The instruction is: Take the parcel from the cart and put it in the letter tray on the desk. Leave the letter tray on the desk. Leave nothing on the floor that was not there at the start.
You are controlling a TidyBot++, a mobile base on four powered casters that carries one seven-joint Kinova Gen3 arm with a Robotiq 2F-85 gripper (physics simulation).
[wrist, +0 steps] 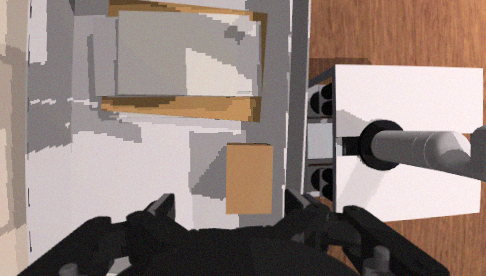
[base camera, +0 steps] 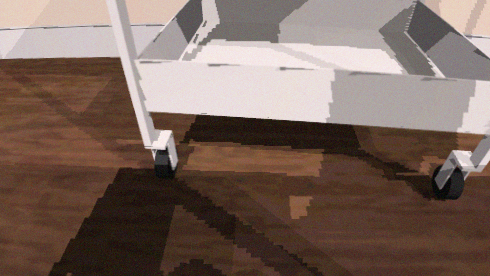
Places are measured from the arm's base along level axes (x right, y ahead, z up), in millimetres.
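Pixels of known places: gripper, between the fingertips: (wrist: 230,203); arm's base, origin of its link: (wrist: 384,145).
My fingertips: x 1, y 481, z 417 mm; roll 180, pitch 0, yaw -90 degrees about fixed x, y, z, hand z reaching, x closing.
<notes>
Ahead of a thing's pixels: the offset from my fingertips to its top centre. Level surfaces: height alone.
The parcel, a small brown box @(dz -101, dx -8, dy -25 mm) (wrist: 249,180), lies on the cart's upper surface near the raised side wall on the right of the wrist view. My gripper (wrist: 230,203) is open and empty above the cart. The parcel shows between the two fingers' sides in the picture, closer to the right finger and mostly ahead of the fingertips. The height between them is hard to tell. The white cart (base camera: 240,92) (wrist: 299,100) shows its lower tray, legs and casters in the base view. The desk and the letter tray do not show in either view.
A larger grey-topped item with orange-brown sides @(dz -127, dx +164, dy +66 mm) (wrist: 155,55) lies on the cart beyond the parcel. My white base (wrist: 410,195), with the grey arm rising from it, stands beside the cart wall. Casters (base camera: 165,162) (base camera: 448,182) stand on the dark wooden floor @(dz -814 mm) (base camera: 350,235).
</notes>
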